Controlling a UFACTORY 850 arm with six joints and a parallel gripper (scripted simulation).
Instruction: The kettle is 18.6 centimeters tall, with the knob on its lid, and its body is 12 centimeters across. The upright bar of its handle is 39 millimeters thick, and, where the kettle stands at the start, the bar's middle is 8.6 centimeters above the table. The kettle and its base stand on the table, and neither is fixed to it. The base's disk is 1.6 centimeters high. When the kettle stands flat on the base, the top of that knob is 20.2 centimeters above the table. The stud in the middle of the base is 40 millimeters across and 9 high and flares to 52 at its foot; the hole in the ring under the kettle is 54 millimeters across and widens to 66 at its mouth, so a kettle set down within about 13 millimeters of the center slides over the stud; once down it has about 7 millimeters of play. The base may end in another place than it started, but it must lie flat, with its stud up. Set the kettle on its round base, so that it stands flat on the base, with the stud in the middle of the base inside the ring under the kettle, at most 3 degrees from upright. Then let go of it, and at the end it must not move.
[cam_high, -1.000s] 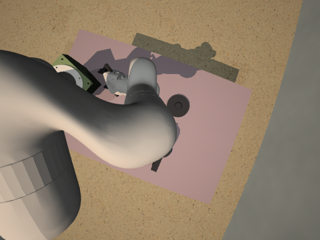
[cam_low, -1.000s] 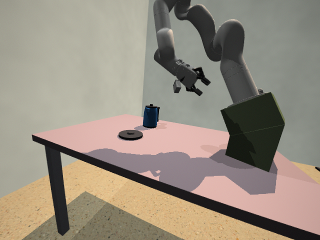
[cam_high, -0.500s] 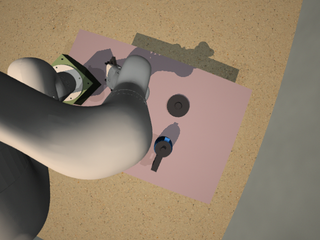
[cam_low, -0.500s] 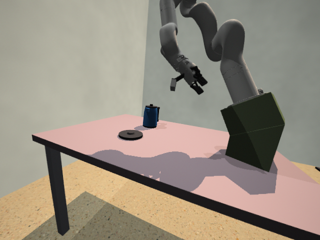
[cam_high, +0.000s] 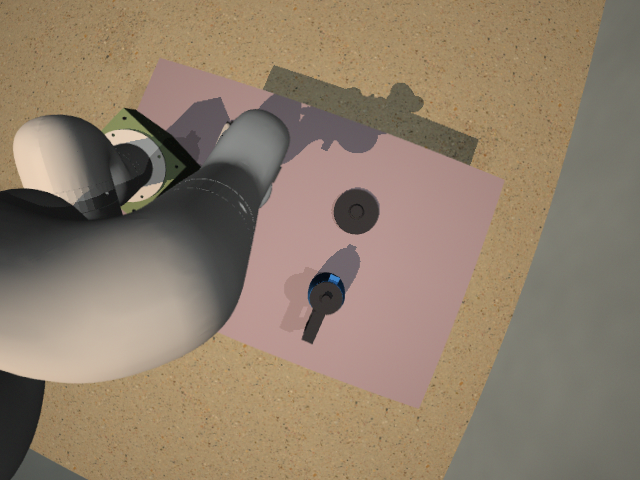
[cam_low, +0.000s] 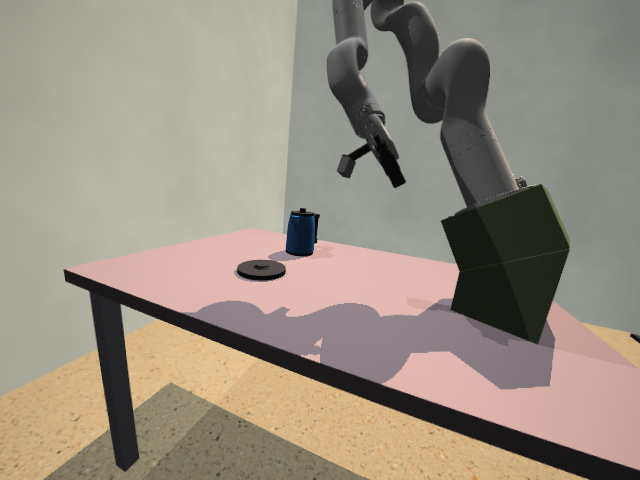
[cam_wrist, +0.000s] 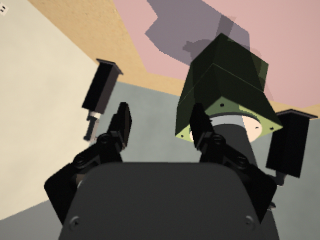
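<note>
Now: hand 380 mm short of the blue kettle, 300 mm to the left of it and 230 mm above it. Round my hand: round black base (360 mm ahead, 20 mm to the left, 310 mm below).
</note>
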